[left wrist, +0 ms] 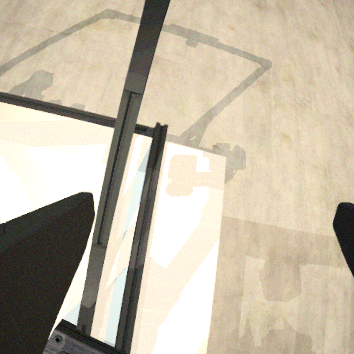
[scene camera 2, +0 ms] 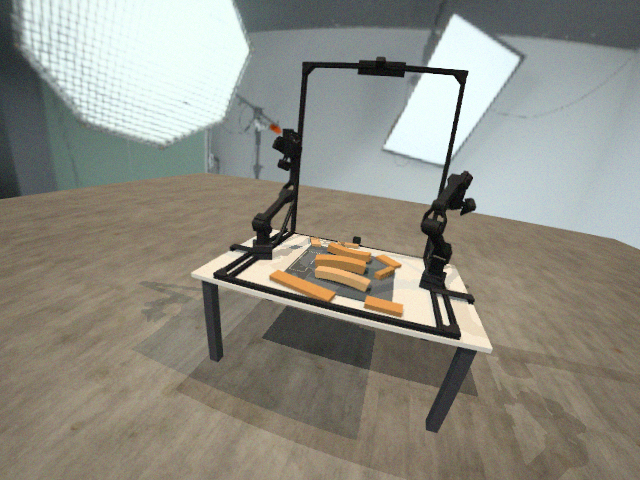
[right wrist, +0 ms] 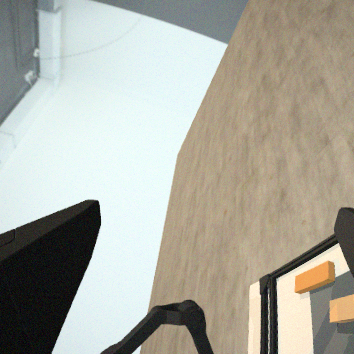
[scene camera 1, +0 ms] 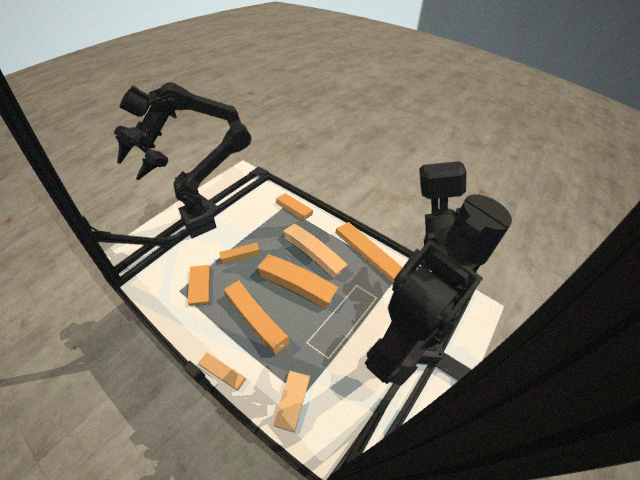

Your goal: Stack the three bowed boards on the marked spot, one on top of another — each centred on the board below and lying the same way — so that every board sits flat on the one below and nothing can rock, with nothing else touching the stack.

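Where they show: left gripper, fingertip midpoint: point(left wrist: 218, 209) point(scene camera 2: 451, 216) point(scene camera 1: 127, 171); right gripper, fingertip midpoint: point(scene camera 2: 291, 152) point(right wrist: 221, 216); left arm's base, origin of the base link: point(scene camera 2: 435, 272) point(scene camera 1: 195, 210); right arm's base, origin of the base link: point(scene camera 2: 262, 242).
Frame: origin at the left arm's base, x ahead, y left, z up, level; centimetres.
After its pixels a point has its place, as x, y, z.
Note:
A pale bowed board point(scene camera 1: 315, 250) {37.0, 26.4, -2.1} point(scene camera 2: 342, 277) {33.3, 29.9, -2.9} point(right wrist: 342, 308) {27.7, 26.1, -2.4}, a middle bowed board point(scene camera 1: 298, 280) {44.2, 15.1, -1.3} point(scene camera 2: 340, 262) {40.9, 18.6, -2.1} and a third bowed board point(scene camera 1: 256, 317) {47.5, -1.0, -2.9} point(scene camera 2: 349, 251) {45.5, 0.1, -3.1} lie apart on the grey mat, arched upward. The marked spot point(scene camera 1: 332, 314) {56.8, 18.8, -6.8}, a thin pale rectangle at the mat's right in scene camera 1, has no board on it. My left gripper point(scene camera 1: 128, 171) {0.9, -16.4, 24.9} point(left wrist: 218, 209) {0.9, -16.4, 24.9} is open and empty, raised beyond the table's left end, far from the boards. My right gripper point(right wrist: 221, 216) {68.8, 26.5, 45.7} is open and empty, raised high; its fingers are hard to make out in the scene views.
A long straight board point(scene camera 1: 369, 251) {45.5, 42.7, -4.8} point(scene camera 2: 302, 285) {43.8, 44.5, -5.0} lies along one table edge. Short blocks point(scene camera 1: 294, 206) {13.4, 33.5, -4.7} point(scene camera 1: 239, 252) {22.8, 6.1, -4.2} point(scene camera 1: 199, 284) {26.7, -10.2, -5.2} point(scene camera 1: 221, 370) {55.0, -16.4, -5.6} point(scene camera 1: 292, 400) {71.8, -5.0, -5.4} lie around the bowed boards. Black rails edge the table, and a tall black frame point(scene camera 2: 303, 103) {91.9, -8.6, 73.8} rises from one side.

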